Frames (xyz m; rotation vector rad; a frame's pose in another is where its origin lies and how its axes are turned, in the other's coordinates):
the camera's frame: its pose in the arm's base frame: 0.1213 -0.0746 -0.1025 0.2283 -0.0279 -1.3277
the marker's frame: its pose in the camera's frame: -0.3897 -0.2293 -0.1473 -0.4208 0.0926 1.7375
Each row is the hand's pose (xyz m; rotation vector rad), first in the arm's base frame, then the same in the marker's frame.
Working: the arm's base frame: its pose in the marker's frame: 0.0130 -0.3411 0.2167 0.1255 -0.1133 -0.4221

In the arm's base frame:
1: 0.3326 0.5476 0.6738 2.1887 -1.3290 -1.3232
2: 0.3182 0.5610 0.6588 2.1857 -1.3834 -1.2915
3: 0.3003 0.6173 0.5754 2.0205 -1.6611 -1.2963
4: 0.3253 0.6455 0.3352 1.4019 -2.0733 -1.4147
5: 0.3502 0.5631 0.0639 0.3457 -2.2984 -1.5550
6: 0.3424 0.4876 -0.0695 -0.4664 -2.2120 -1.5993
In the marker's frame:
1: 0.4425 -0.0494 0.9880 -2.0554 1.7812 1.3979
2: 0.4369 -0.0299 0.9739 -2.0294 1.8301 1.3608
3: 0.4545 0.0366 0.8984 -1.7676 2.0406 1.3622
4: 0.5210 0.0753 0.6677 -1.0920 2.3695 1.5915
5: 0.5473 0.0169 0.3904 0.0292 2.4810 1.9258
6: 0.5281 -0.0352 0.2473 -0.8709 -2.1772 -2.0060

